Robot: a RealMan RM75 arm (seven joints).
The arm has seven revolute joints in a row. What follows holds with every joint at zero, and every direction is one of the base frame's.
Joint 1 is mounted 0.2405 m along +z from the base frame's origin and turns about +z.
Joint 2 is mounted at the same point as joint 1 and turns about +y.
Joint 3 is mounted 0.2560 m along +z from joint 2 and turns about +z.
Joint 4 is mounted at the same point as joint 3 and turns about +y.
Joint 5 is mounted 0.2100 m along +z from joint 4 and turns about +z.
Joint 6 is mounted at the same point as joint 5 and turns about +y.
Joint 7 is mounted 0.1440 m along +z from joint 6 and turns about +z.
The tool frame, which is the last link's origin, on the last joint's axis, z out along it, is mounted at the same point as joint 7; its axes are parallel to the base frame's.
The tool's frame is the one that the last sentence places.
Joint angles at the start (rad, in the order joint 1, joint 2, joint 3, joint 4, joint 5, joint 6, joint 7):
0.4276, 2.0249, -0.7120, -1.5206, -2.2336, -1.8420, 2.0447
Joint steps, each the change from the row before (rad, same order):
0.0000, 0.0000, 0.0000, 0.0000, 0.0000, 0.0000, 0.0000
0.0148, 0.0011, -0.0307, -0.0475, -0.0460, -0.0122, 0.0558
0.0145, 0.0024, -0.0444, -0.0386, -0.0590, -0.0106, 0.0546
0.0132, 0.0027, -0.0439, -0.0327, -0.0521, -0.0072, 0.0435
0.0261, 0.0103, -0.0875, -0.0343, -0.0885, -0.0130, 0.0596
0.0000, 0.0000, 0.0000, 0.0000, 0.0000, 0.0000, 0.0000
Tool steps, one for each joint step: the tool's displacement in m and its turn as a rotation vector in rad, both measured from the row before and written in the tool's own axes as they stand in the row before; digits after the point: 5 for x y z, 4 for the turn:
0.00000, 0.00000, 0.00000, 0.0000, 0.0000, 0.0000
-0.00775, 0.00274, 0.00041, 0.0203, 0.0495, 0.0016
-0.00591, 0.00333, 0.00304, 0.0195, 0.0638, 0.0028
-0.00593, 0.00339, 0.00277, 0.0208, 0.0538, -0.0049
-0.01016, 0.00851, 0.00915, 0.0198, 0.0930, -0.0216
0.00000, 0.00000, 0.00000, 0.0000, 0.0000, 0.0000

